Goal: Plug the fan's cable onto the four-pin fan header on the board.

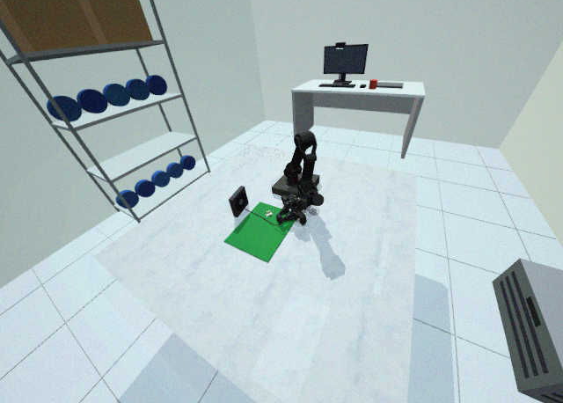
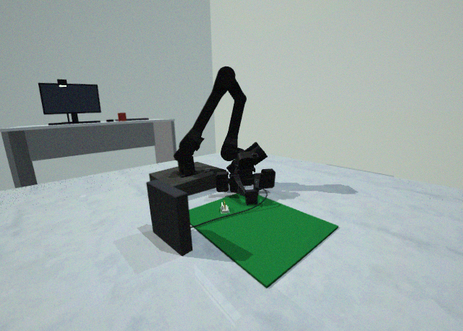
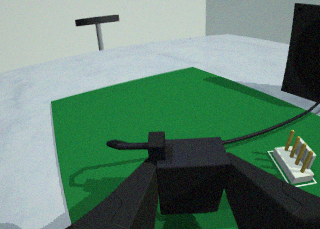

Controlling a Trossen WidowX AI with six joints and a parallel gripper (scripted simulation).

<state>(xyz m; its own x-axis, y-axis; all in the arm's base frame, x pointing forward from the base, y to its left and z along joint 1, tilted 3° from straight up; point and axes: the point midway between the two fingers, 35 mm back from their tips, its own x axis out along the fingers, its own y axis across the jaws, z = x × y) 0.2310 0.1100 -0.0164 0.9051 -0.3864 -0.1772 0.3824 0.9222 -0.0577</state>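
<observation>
Now: the black plug 10 mm below my gripper tip. Round my gripper tip: green board 70 mm ahead, 50 mm to the right, 50 mm below; white four-pin header 80 mm to the right, 30 mm below, 10 mm behind; black fan 230 mm to the right, 40 mm ahead, 30 mm above.
</observation>
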